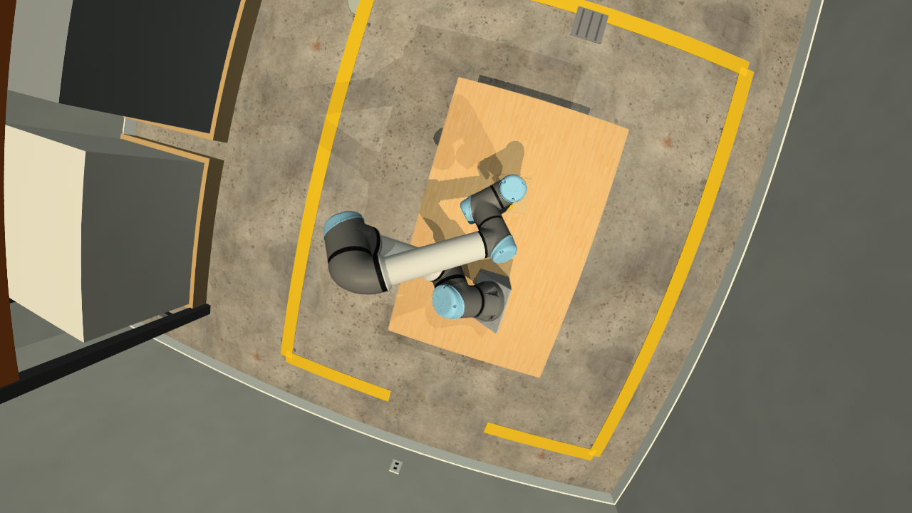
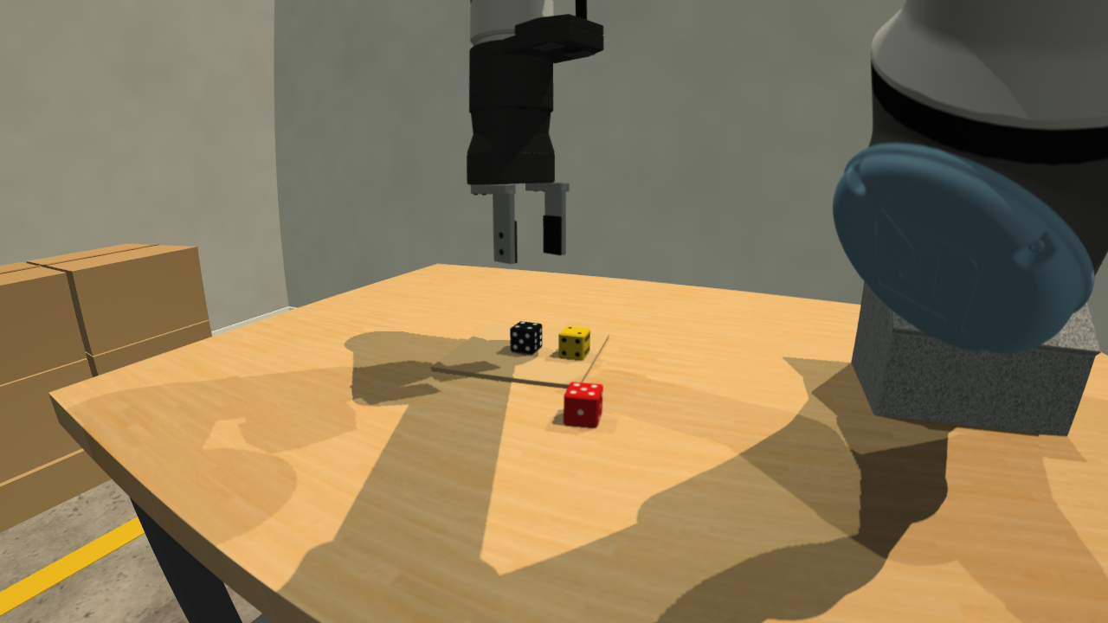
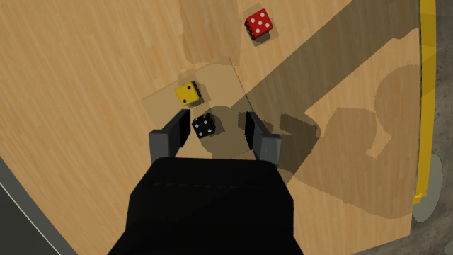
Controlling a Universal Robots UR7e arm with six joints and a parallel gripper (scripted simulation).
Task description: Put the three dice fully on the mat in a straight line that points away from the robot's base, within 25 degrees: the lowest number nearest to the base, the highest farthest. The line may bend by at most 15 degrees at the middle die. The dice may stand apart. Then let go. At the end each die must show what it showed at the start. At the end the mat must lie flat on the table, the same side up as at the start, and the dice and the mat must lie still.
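The red die lies 11 cm below my hand, 9 cm to the left of it and 7 cm behind it. From my hand the other things lie so: tan mat: 12 cm below, 3 cm to the right, 2 cm ahead; black die: 10 cm below, 3 cm to the right, 2 cm ahead; yellow die: 10 cm below, 3 cm to the right, 3 cm behind.
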